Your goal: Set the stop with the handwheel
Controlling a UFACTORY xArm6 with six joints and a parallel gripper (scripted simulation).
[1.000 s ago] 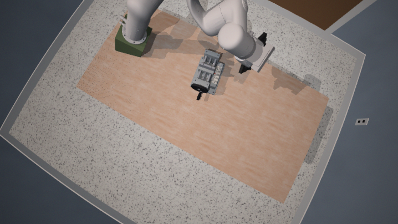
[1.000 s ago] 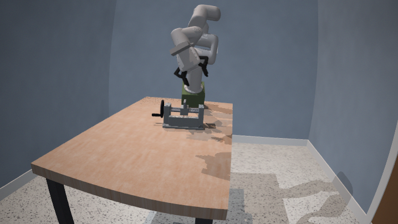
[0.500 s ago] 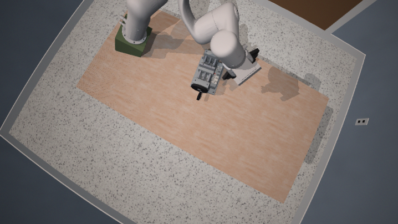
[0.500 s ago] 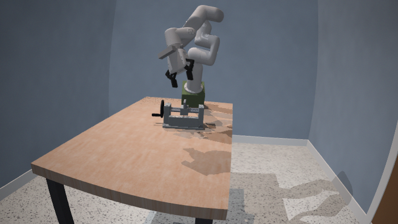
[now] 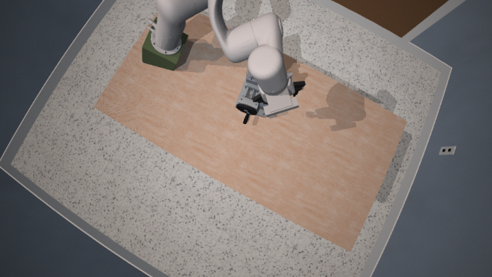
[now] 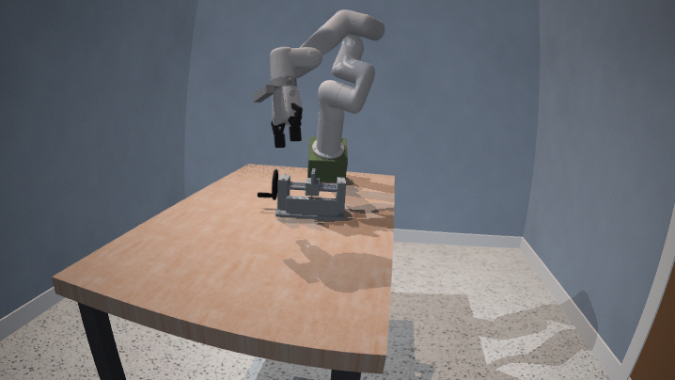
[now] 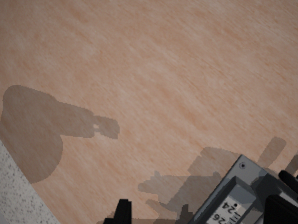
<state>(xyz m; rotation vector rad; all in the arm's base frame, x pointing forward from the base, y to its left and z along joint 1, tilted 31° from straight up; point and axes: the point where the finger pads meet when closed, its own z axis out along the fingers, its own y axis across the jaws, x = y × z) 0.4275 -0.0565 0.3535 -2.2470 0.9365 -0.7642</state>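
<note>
My hand is 90 mm past the black handwheel, 80 mm to the left of it and 170 mm above it. Also, from my hand: stop carriage: 110 mm behind, 50 mm to the left, 130 mm below; crank handle: 90 mm behind, 90 mm to the right, 180 mm below.
</note>
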